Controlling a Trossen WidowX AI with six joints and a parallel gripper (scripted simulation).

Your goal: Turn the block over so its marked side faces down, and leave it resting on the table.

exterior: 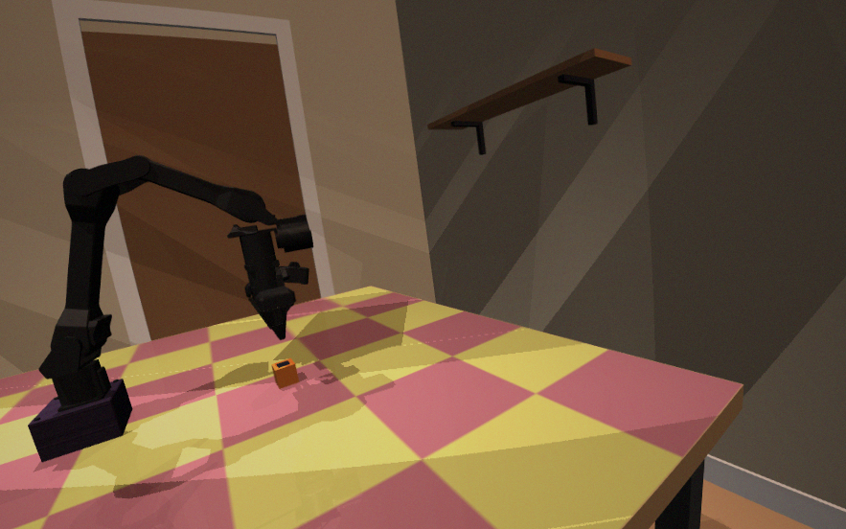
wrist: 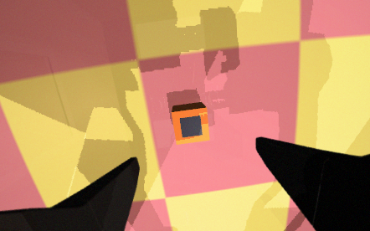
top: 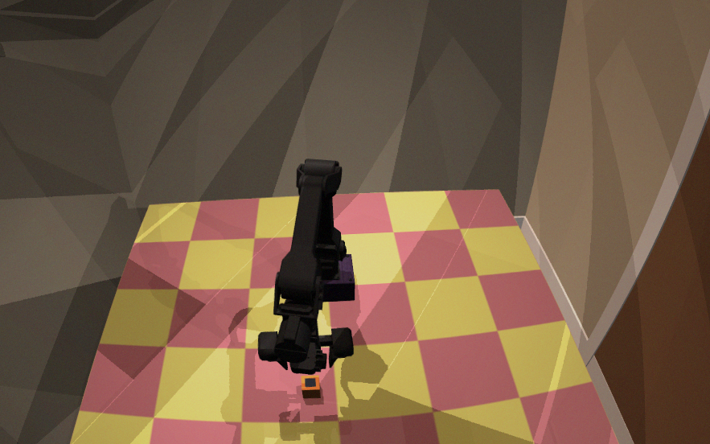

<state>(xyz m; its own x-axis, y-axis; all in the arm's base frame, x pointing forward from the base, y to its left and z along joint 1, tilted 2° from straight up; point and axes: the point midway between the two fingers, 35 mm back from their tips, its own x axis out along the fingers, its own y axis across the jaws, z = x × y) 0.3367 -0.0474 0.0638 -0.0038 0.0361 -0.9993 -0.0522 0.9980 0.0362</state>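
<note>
My gripper tip is 80 mm above the orange block.
</note>
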